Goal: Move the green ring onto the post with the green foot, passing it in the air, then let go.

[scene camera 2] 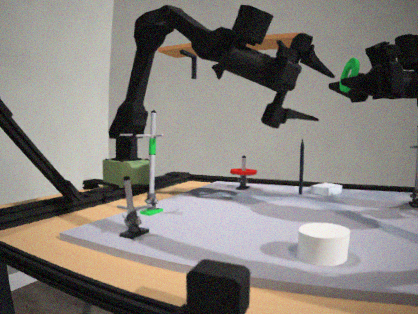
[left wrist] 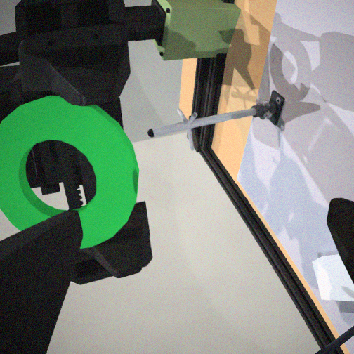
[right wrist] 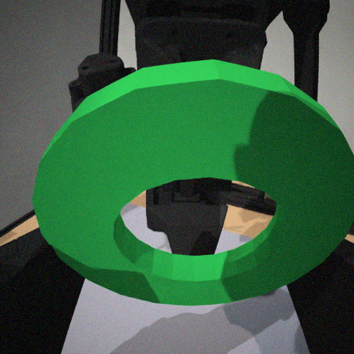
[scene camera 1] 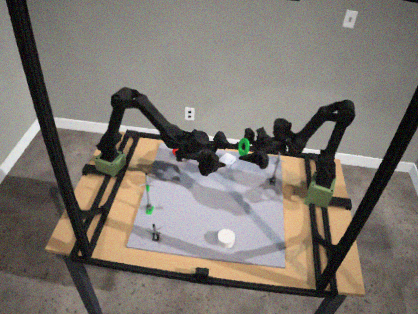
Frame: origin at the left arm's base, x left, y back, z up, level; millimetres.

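Seen in the pictures: left gripper, fingertip midpoint: (scene camera 2: 326, 98) (scene camera 1: 230, 156); right gripper, fingertip midpoint: (scene camera 2: 334, 84) (scene camera 1: 235, 152); left arm's base, origin of the base link: (scene camera 2: 126, 159) (scene camera 1: 109, 156); right arm's base, origin of the base link: (scene camera 1: 323, 181).
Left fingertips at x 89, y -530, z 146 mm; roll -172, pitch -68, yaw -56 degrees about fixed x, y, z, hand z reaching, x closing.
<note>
Pixels of each thing's top centre, then the offset from my left fingertips to it. "spot": a spot on its surface instead.
- green ring, middle of its top: (scene camera 2: 348, 57) (scene camera 1: 244, 140) dx +23, dy -41, dz +83 mm
- post with the green foot, surface spot: (scene camera 2: 152, 175) (scene camera 1: 149, 198) spot: dx -220, dy +248, dz -150 mm
- short post, surface spot: (scene camera 2: 129, 195) (scene camera 1: 155, 229) spot: dx -337, dy +155, dz -160 mm
- red ring, middle of its top: (scene camera 2: 243, 169) (scene camera 1: 180, 150) dx +116, dy +280, dz -170 mm
- dark spike, middle of its top: (scene camera 2: 302, 138) dx +147, dy +121, dz -81 mm
- white block, middle of its top: (scene camera 2: 326, 185) (scene camera 1: 227, 158) dx +197, dy +69, dz -201 mm
- white cylinder, middle of its top: (scene camera 2: 324, 229) (scene camera 1: 226, 236) dx -228, dy -91, dz -186 mm
The green ring (scene camera 1: 247, 145) (scene camera 2: 354, 62) (left wrist: 116, 170) (right wrist: 150, 135) is upright in the air. My right gripper (scene camera 1: 245, 148) (scene camera 2: 345, 85) is shut on it; in the right wrist view the ring hides the fingertips. My left gripper (scene camera 2: 325, 98) (left wrist: 208, 218) is open and empty, facing the ring. In the left wrist view one left finger overlaps the ring's lower edge; whether they touch cannot be told. The post with the green foot (scene camera 1: 148, 197) (scene camera 2: 152, 175) stands upright at the left, with a green band and a thin crosspiece.
A short post (scene camera 1: 155, 232) (scene camera 2: 129, 195) with a black foot stands nearer the front. A red ring (scene camera 1: 175, 151) (scene camera 2: 243, 172) is around a rear post. Another post (scene camera 1: 275, 172) (left wrist: 220, 119) stands at right. A dark spike (scene camera 2: 301, 167), white block (scene camera 2: 326, 189) and white cylinder (scene camera 1: 226, 238) (scene camera 2: 323, 245) are present.
</note>
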